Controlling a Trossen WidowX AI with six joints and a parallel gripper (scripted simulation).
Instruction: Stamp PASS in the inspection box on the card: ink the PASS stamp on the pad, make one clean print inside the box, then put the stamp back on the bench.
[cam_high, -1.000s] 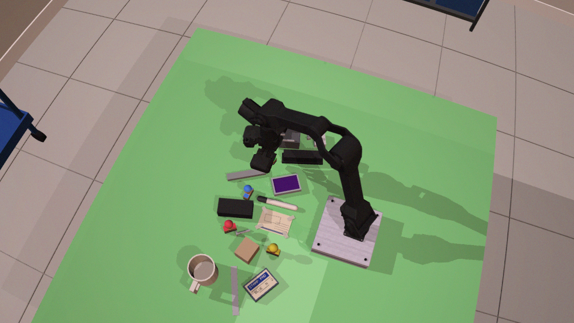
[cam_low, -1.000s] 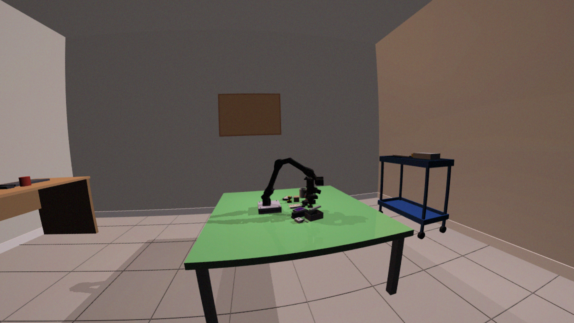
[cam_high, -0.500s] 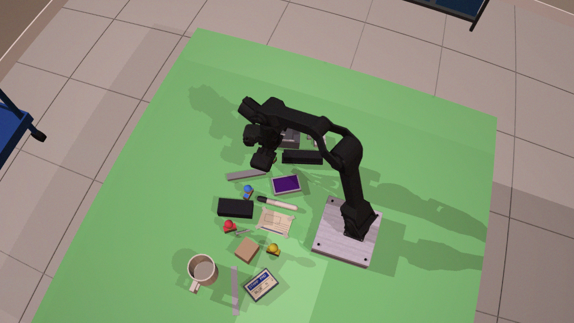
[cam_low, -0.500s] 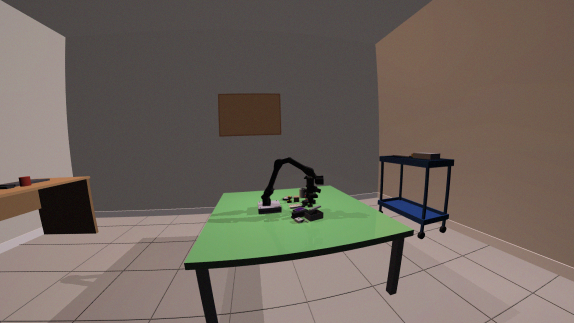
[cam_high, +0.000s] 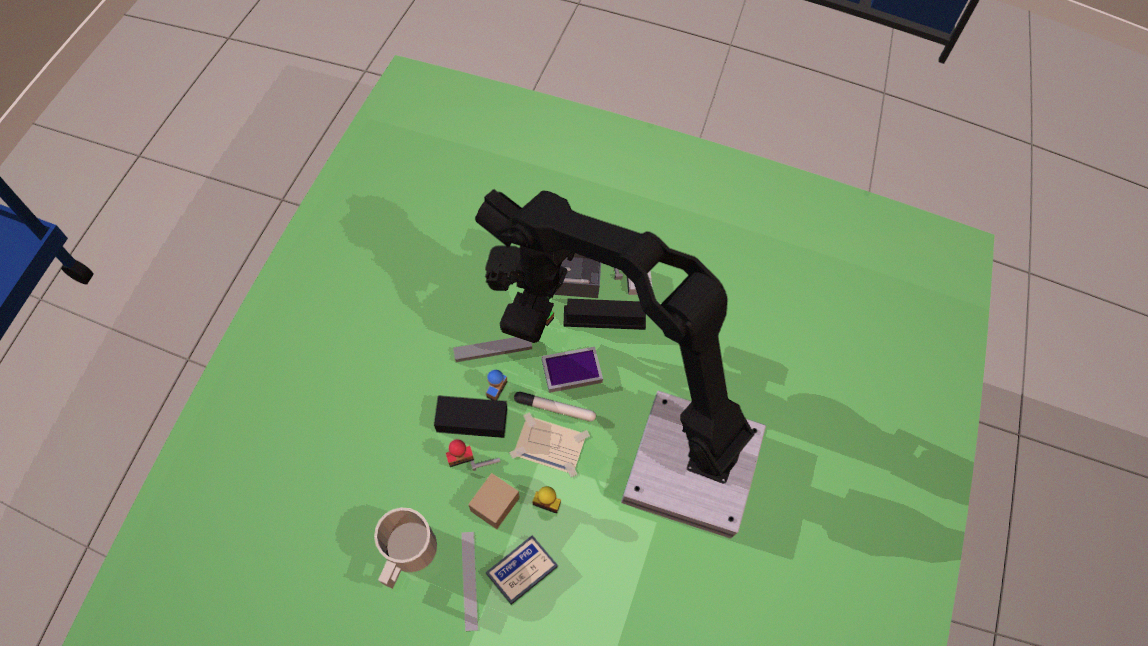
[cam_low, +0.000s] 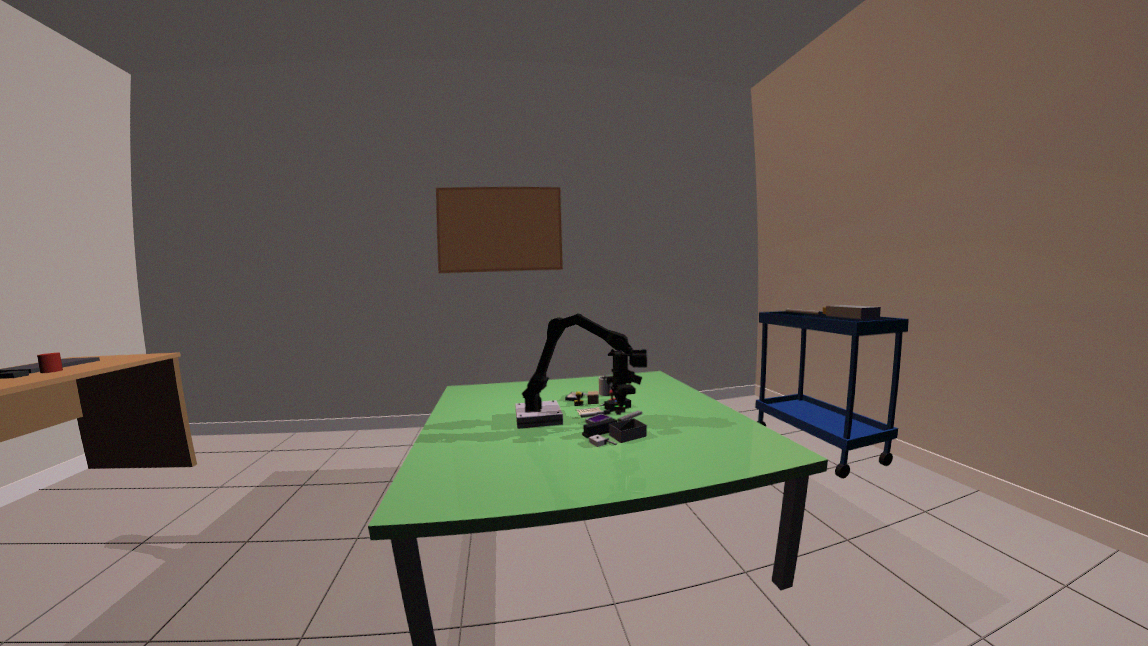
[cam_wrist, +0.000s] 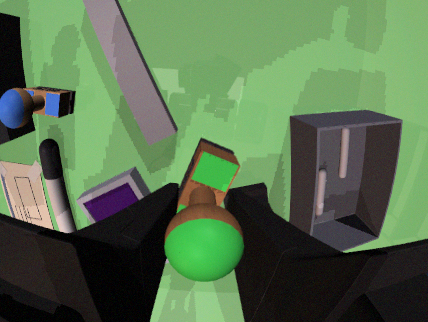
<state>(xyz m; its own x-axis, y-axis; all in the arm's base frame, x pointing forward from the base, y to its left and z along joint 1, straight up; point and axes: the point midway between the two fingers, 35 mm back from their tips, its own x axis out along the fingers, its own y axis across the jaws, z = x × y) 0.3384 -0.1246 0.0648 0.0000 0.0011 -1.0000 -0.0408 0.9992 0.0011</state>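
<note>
Now: the purple ink pad 80 mm behind my gripper tip, 50 mm to the left of it and 70 mm below it. Also, from my gripper tip: long black block (90 mm behind, 60 mm to the right, 60 mm below); then green-knobbed PASS stamp (right at my gripper tip); then dark tray (10 mm behind, 120 mm to the right, 60 mm below).
</note>
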